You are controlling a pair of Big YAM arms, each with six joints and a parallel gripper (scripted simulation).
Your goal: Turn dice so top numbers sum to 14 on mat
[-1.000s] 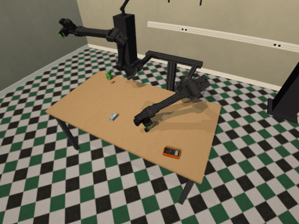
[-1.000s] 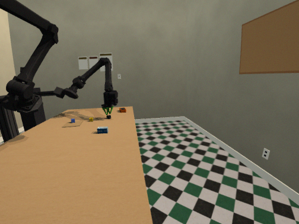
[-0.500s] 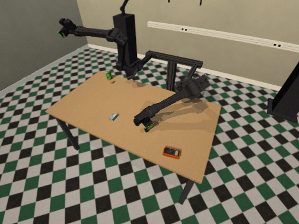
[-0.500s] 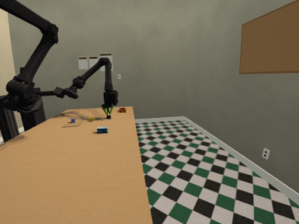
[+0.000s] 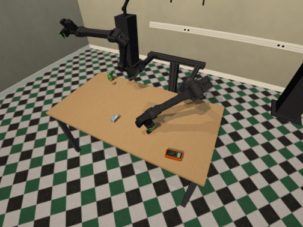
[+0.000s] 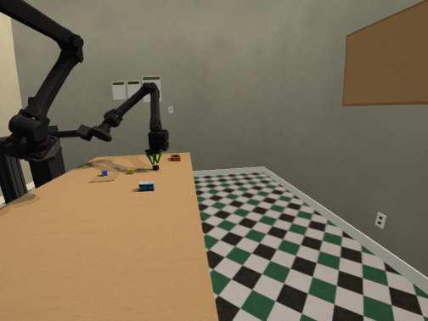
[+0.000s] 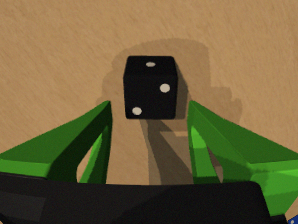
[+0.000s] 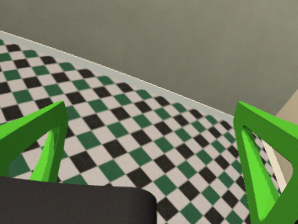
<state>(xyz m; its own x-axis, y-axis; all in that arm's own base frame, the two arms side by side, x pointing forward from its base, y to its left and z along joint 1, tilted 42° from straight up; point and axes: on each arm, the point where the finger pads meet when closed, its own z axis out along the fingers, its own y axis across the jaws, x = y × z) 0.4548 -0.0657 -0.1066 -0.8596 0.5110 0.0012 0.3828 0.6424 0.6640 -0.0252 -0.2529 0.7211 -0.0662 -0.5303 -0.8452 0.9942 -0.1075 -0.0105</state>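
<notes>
My left hand is 3 cm above the black die. Also, from my left hand: blue die (30 cm behind, 10 cm to the right, 3 cm below); tan mat (28 cm behind, 14 cm to the right, 5 cm below); yellow die (15 cm behind, 7 cm to the right, 3 cm below).
</notes>
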